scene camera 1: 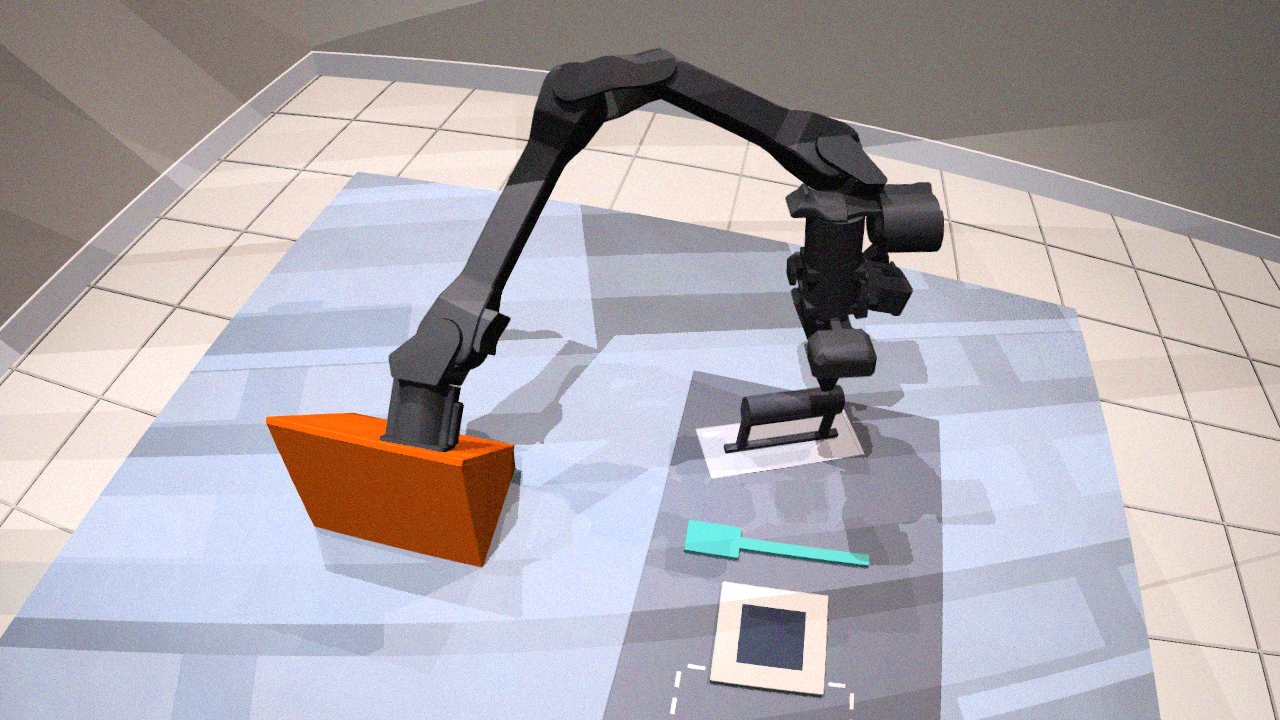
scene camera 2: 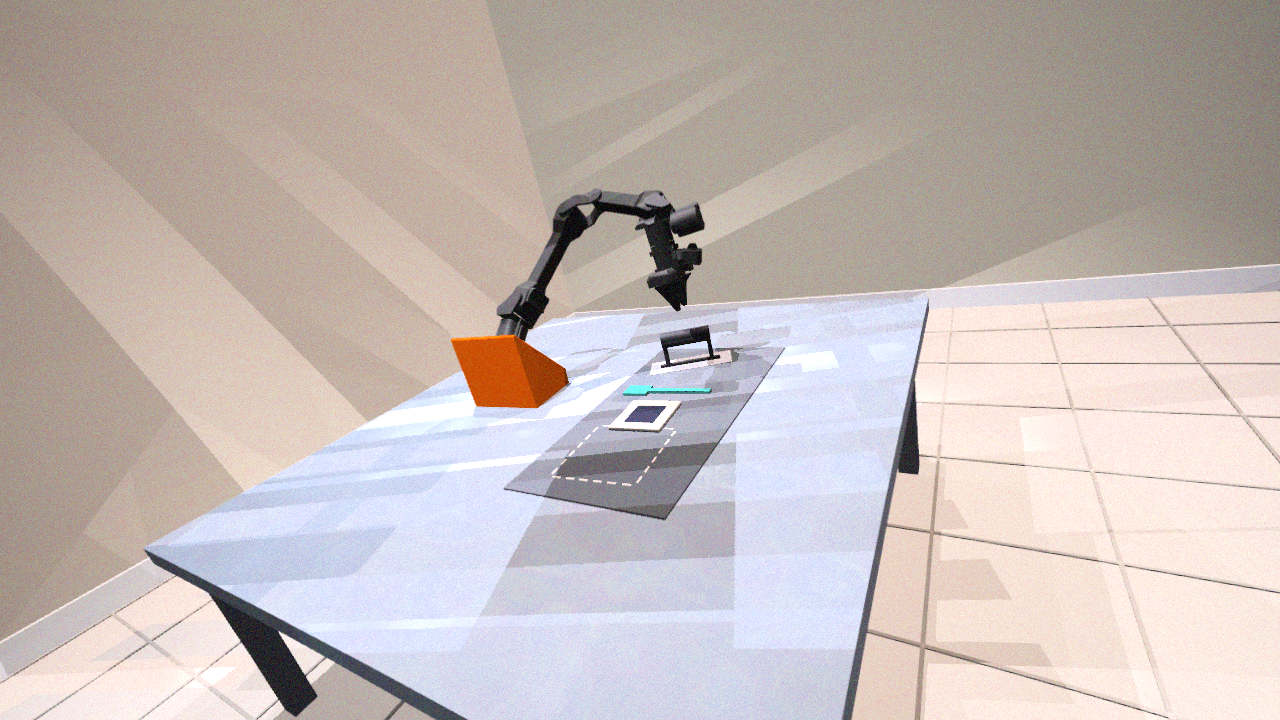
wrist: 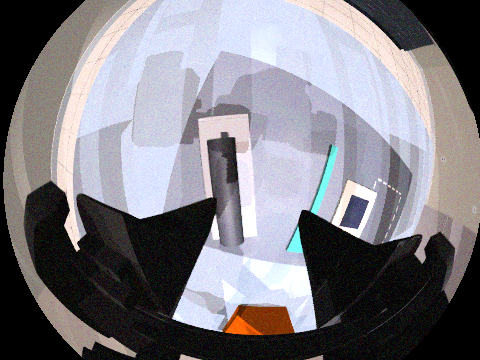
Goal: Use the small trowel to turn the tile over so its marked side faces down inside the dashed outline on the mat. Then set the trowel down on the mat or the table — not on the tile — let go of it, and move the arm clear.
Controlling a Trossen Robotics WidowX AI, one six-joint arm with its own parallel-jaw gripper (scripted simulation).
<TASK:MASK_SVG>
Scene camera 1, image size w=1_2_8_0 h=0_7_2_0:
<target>gripper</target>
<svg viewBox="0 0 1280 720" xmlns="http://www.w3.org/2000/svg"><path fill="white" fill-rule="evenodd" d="M878 246L870 245L865 252L862 252L861 257L856 262L845 265L827 265L817 262L808 256L805 247L800 247L800 252L792 253L787 258L786 274L789 285L796 285L797 281L799 287L791 289L791 295L808 343L804 344L812 376L817 379L822 391L832 391L839 378L871 376L875 372L877 356L872 346L871 338L862 329L851 327L849 314L854 314L856 319L868 318L868 310L900 316L913 292L910 282L901 269L896 267L893 261L889 264L889 254L882 253Z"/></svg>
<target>white tile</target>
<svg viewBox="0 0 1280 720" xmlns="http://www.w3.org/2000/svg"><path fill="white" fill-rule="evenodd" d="M723 582L710 681L736 686L742 685L774 691L780 690L822 696L824 693L828 596Z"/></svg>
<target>teal trowel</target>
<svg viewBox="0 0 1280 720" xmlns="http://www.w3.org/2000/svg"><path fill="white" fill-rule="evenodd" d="M688 521L684 547L685 553L738 560L739 551L807 561L844 564L853 567L867 568L869 564L869 555L741 538L741 528L694 520Z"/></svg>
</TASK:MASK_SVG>
